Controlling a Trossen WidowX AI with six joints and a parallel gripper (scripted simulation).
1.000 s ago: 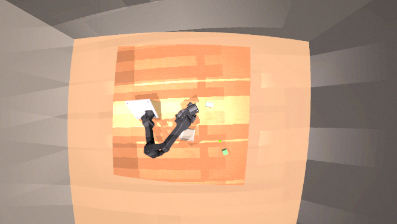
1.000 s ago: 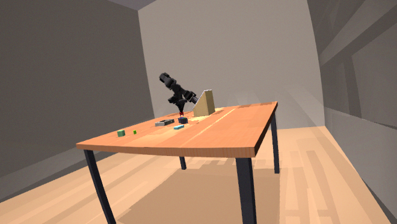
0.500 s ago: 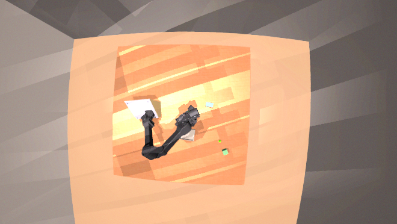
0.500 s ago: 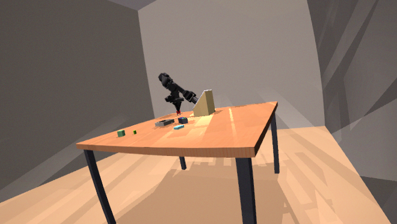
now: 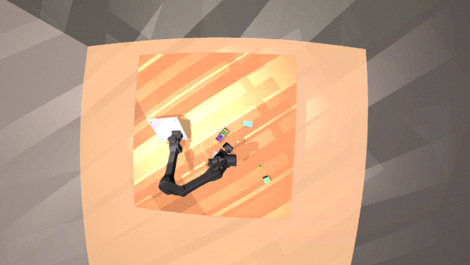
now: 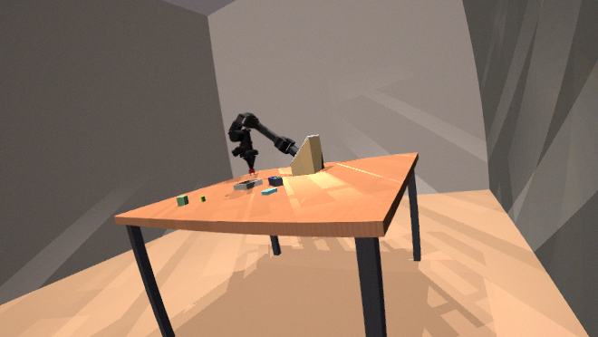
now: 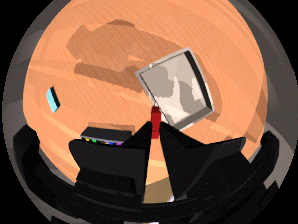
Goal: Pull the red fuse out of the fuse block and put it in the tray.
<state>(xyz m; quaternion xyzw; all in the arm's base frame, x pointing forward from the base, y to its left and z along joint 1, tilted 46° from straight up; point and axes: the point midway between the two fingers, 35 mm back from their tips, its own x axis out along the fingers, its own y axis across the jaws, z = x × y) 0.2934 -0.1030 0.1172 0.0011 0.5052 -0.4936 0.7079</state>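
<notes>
Now: the red fuse 1 cm below my gripper tip. Also, from my gripper tip: light blue flat piece (20 cm to the left, 20 cm ahead, 9 cm below); then small green piece (27 cm ahead, 13 cm to the right, 8 cm below); then grey tray (9 cm below, 5 cm to the right, 2 cm behind).
</notes>
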